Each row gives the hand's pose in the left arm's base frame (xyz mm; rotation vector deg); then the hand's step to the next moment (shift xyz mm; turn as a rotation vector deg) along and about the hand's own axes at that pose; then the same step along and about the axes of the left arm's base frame.
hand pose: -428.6 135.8 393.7 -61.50 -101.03 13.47
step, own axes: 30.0 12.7 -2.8 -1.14 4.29 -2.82
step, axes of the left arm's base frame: 6.7 29.1 13.4 4.81 0.78 -1.98
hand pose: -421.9 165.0 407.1 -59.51 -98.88 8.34
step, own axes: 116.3 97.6 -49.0 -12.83 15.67 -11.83
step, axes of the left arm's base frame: 89.2 122.3 50.4 19.29 -3.75 -12.80
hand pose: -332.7 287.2 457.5 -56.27 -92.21 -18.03
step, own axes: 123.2 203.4 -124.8 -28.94 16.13 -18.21
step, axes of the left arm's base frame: 236.1 92.9 88.0 23.68 -14.53 -25.64
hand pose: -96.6 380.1 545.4 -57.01 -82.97 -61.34
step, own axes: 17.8 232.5 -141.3 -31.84 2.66 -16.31
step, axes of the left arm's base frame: 256.6 -75.3 53.2 10.64 -16.31 -30.13
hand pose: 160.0 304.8 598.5 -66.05 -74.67 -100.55
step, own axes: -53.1 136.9 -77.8 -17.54 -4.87 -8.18
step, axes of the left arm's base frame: 121.0 -113.8 -6.0 0.50 -6.39 -18.90
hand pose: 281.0 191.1 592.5 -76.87 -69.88 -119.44
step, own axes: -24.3 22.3 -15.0 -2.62 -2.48 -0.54
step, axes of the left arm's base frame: 18.8 -27.9 -13.4 -0.77 0.58 -3.52
